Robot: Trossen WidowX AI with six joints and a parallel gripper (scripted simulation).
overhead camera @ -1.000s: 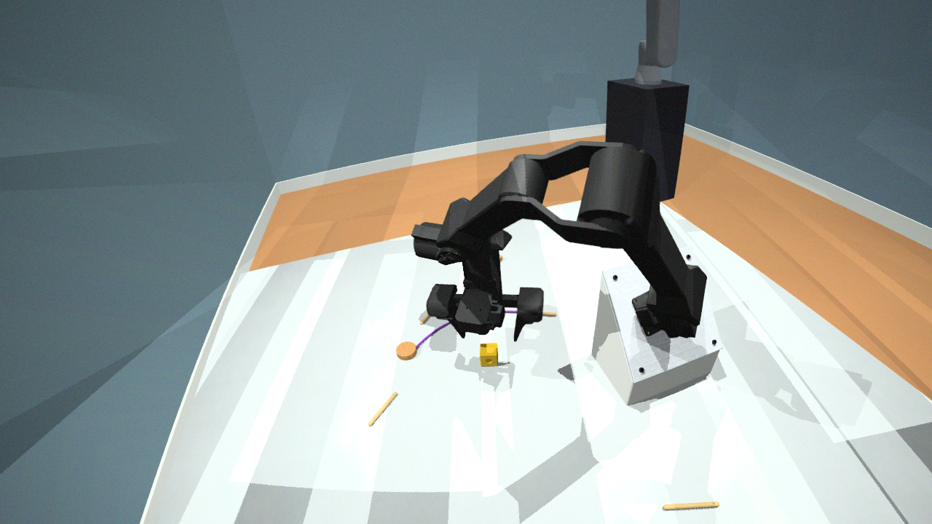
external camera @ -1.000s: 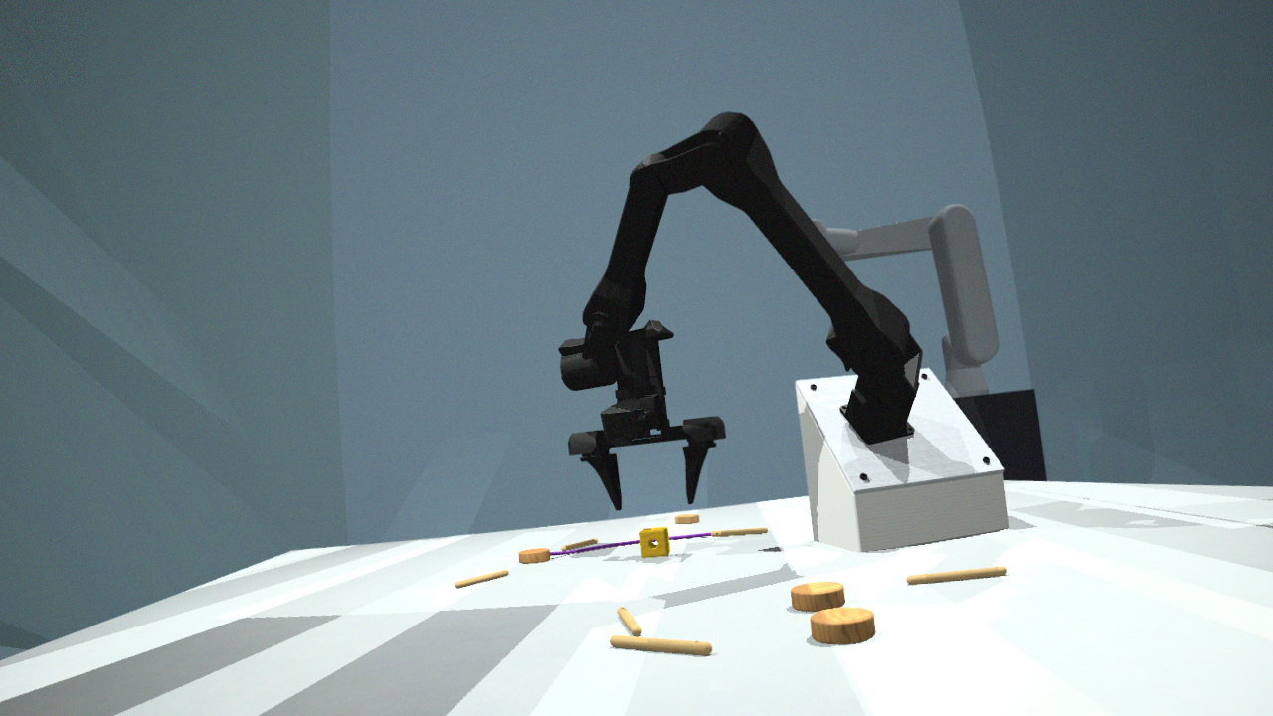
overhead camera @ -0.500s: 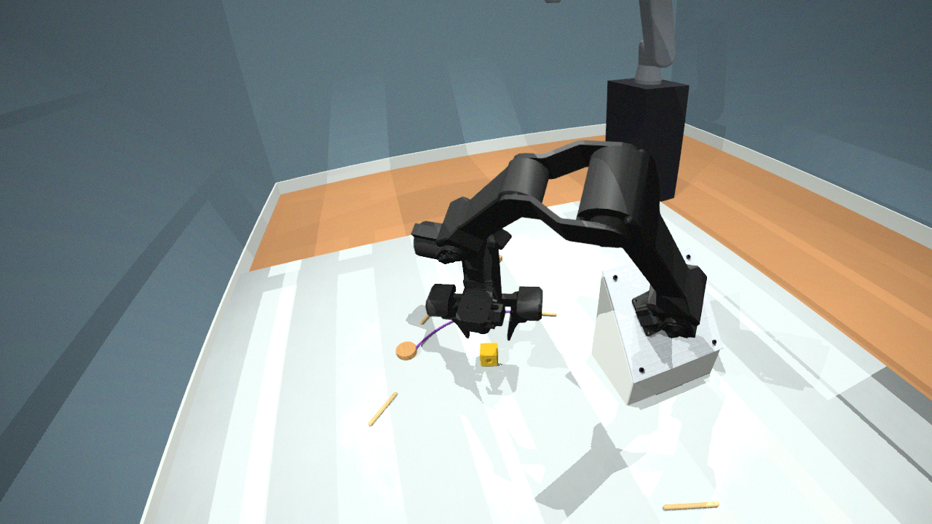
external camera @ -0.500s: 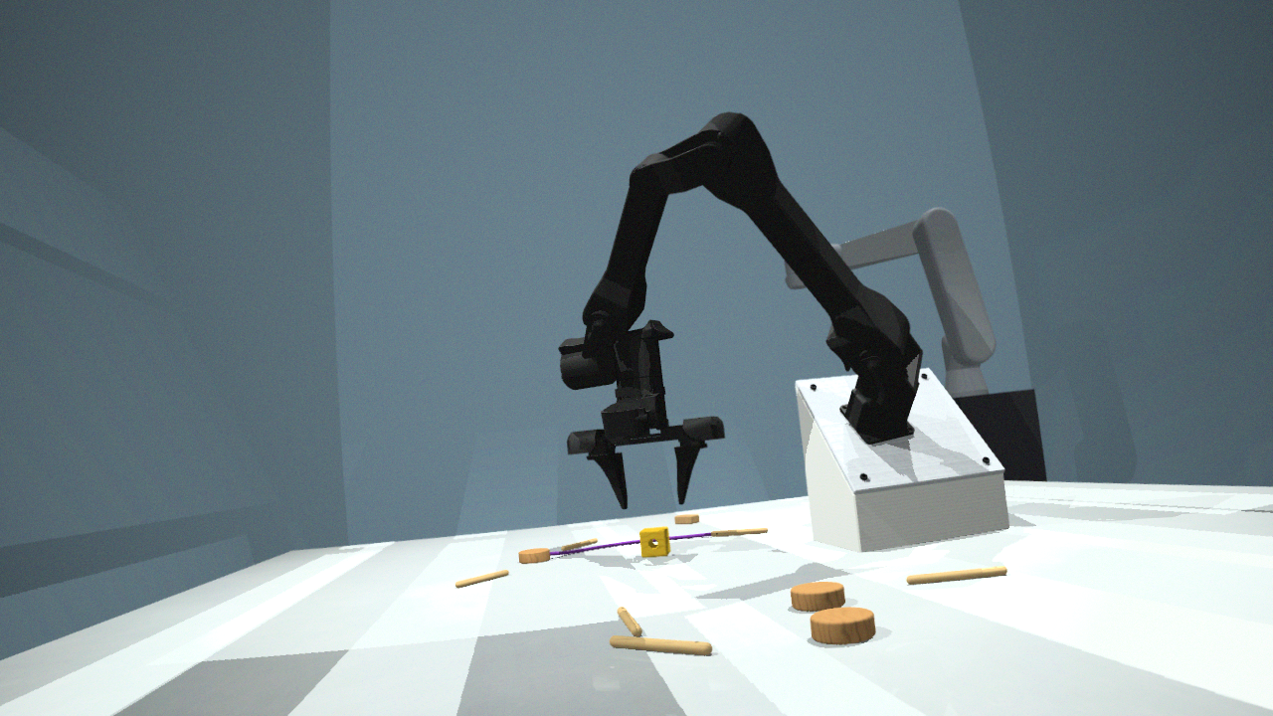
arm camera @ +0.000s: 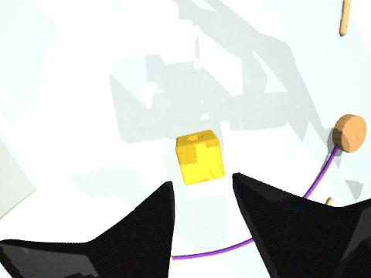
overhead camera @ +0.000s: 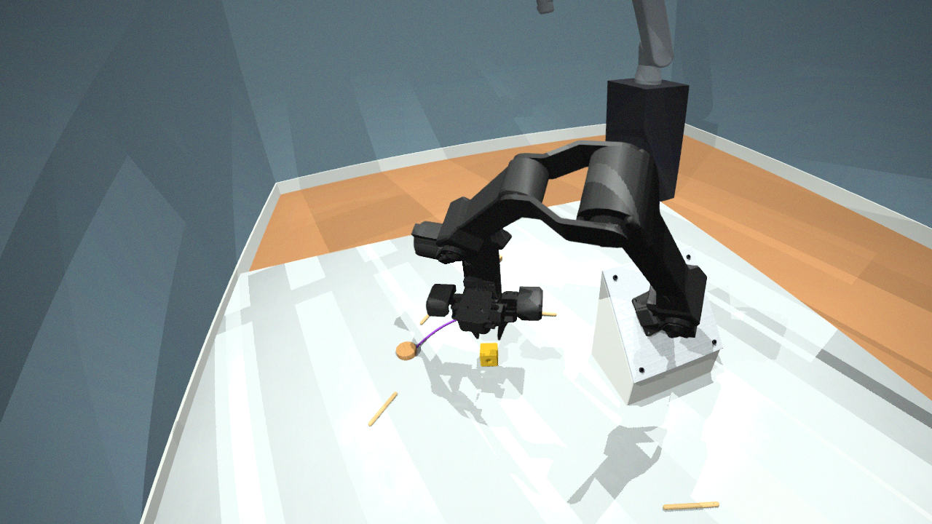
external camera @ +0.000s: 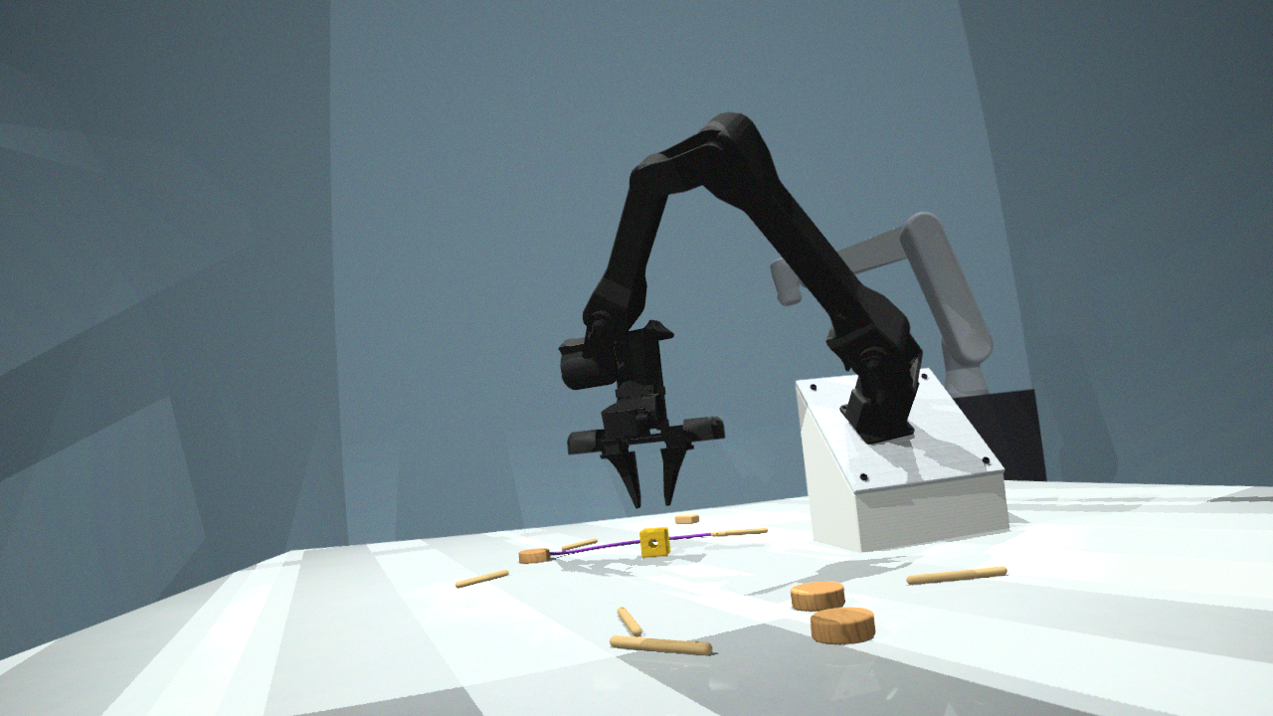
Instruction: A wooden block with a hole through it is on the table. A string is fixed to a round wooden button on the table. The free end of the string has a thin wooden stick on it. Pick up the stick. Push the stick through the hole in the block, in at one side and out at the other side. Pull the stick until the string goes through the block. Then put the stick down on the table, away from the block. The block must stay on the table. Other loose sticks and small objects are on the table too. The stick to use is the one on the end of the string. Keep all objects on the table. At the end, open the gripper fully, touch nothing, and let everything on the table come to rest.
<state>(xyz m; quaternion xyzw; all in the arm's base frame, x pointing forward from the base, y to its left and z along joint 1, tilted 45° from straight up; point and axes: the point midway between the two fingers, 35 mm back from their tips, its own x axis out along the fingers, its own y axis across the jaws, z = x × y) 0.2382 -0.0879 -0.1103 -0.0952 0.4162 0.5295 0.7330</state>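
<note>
Now: the yellow block 4 cm below my gripper tip. Also, from my gripper tip: small wooden piece 30 cm to the right, 14 cm behind, 5 cm below; then round wooden button 14 cm ahead, 9 cm to the right, 5 cm below.
</note>
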